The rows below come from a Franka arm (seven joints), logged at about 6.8 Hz.
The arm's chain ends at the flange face. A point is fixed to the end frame.
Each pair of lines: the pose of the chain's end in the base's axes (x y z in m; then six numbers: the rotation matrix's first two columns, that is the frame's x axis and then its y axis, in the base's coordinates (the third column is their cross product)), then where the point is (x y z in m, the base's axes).
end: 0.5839 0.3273 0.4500 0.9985 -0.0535 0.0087 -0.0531 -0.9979 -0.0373
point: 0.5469 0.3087 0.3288
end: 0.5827 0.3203 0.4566 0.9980 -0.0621 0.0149 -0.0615 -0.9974 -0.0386
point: 0.5463 0.3022 0.3352
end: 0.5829 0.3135 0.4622 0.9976 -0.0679 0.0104 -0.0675 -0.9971 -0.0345
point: 0.5458 0.2951 0.3410
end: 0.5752 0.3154 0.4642 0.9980 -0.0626 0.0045 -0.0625 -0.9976 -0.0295
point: 0.5375 0.2963 0.3434
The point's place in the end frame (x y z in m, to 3 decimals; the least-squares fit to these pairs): -0.037 0.025 0.120
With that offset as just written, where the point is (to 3 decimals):
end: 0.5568 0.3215 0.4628 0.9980 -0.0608 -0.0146 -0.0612 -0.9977 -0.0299
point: 0.517 0.302 0.343
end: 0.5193 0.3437 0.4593 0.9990 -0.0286 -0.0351 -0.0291 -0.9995 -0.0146
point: 0.477 0.322 0.340
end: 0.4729 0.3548 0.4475 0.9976 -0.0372 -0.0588 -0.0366 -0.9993 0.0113
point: 0.428 0.330 0.330
